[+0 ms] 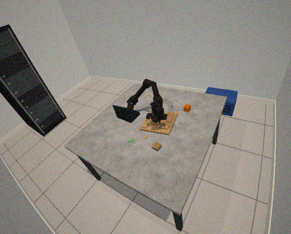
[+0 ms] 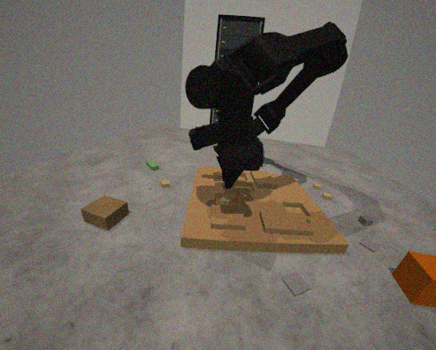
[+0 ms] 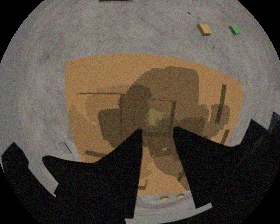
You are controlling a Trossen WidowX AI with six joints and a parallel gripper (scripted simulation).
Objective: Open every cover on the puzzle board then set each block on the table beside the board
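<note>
Right now the tan puzzle board is 3 cm behind my gripper tip, 5 cm to the left of it and 4 cm below it. Also, from my gripper tip: small green piece 14 cm behind, 26 cm to the right, 5 cm below; orange cube 14 cm ahead, 34 cm to the left, 3 cm below; brown block 12 cm ahead, 21 cm to the right, 4 cm below.
</note>
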